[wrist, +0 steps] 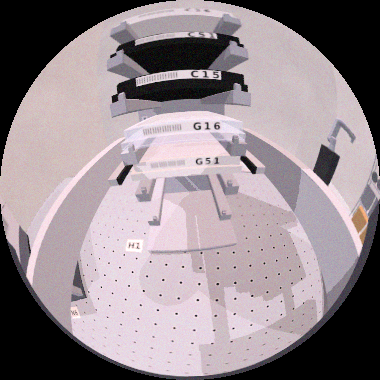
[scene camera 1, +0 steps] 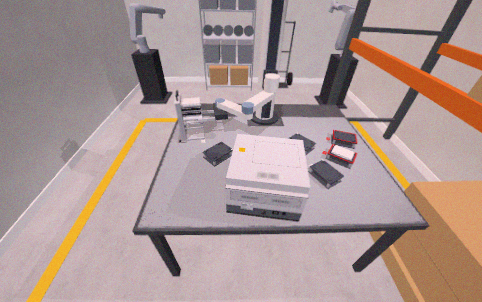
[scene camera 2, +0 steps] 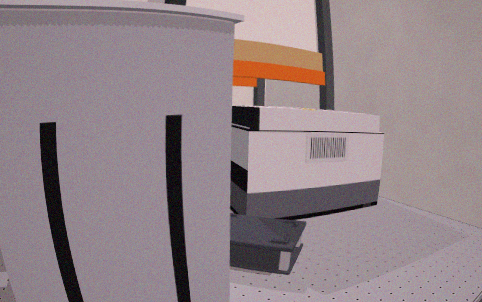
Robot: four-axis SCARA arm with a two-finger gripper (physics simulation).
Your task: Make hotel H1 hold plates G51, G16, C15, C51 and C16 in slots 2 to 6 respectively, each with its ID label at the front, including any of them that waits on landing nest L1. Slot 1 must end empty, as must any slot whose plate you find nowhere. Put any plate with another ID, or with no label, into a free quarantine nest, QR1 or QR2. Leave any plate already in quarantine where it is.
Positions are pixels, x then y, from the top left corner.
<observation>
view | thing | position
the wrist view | gripper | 183,138
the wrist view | white plate G51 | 199,157
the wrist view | plate G16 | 186,126
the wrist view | black plate C15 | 174,84
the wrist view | black plate C51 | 173,50
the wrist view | hotel H1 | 193,104
</observation>
